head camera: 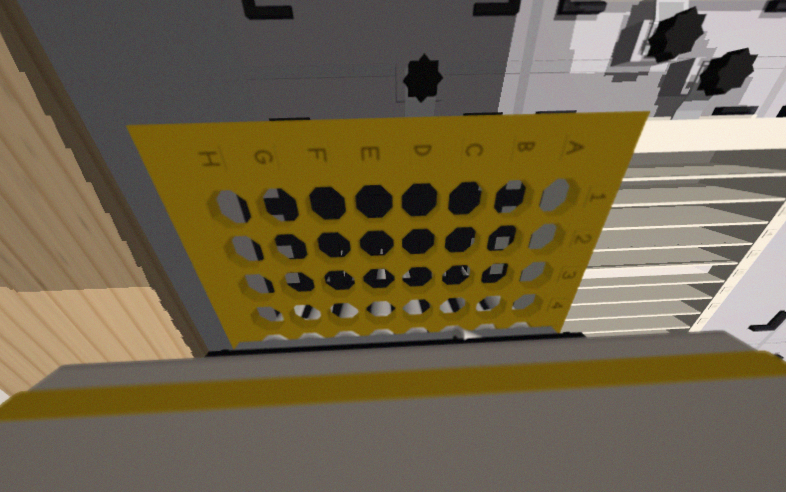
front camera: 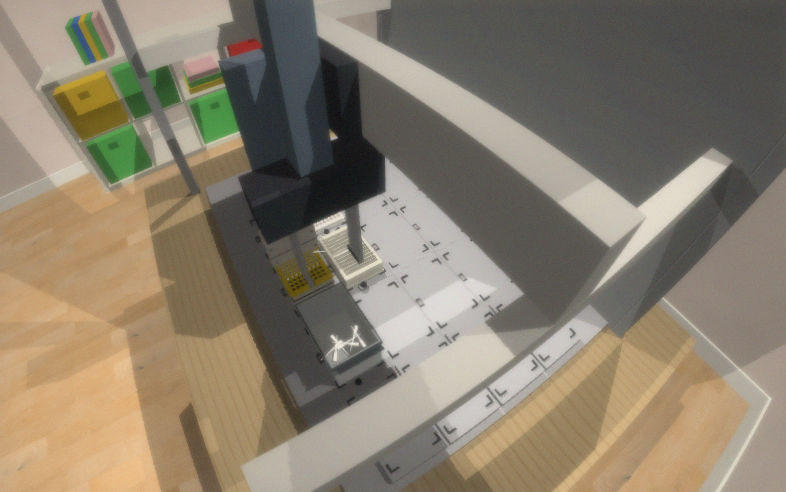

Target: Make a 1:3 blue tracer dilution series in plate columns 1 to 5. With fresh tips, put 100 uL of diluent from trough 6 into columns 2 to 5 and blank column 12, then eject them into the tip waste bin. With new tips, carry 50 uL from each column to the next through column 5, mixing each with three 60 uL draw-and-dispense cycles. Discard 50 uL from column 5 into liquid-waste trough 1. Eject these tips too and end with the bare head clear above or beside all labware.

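The dark pipetting head point(front camera: 319, 191) is low over the yellow tip rack point(front camera: 294, 288) point(head camera: 174, 142); its grey body point(head camera: 394, 429) fills the bottom of the head view. Rack rows 1 to 4 show empty holes; tops of tips show at the head's edge behind them. The nozzle ends are hidden. A loose white tip point(front camera: 319, 251) lies across the rack's edge beside the cream trough block point(front camera: 364, 277) point(head camera: 713, 136). Part of a white plate point(front camera: 328, 220) shows behind the head. The grey waste bin point(front camera: 333, 316) holds loose white tips point(front camera: 346, 343). My parked gripper point(front camera: 334, 272) is open, its two grey fingers hanging apart.
A pale gantry beam point(front camera: 493, 127) runs along the right, and another beam point(front camera: 394, 406) crosses the front. Black deck knobs point(head camera: 422, 77) point(head camera: 676, 34) stand beyond the rack. Black corner brackets point(front camera: 436, 250) mark the deck slots. A shelf with coloured boxes point(front camera: 118, 152) stands behind left.
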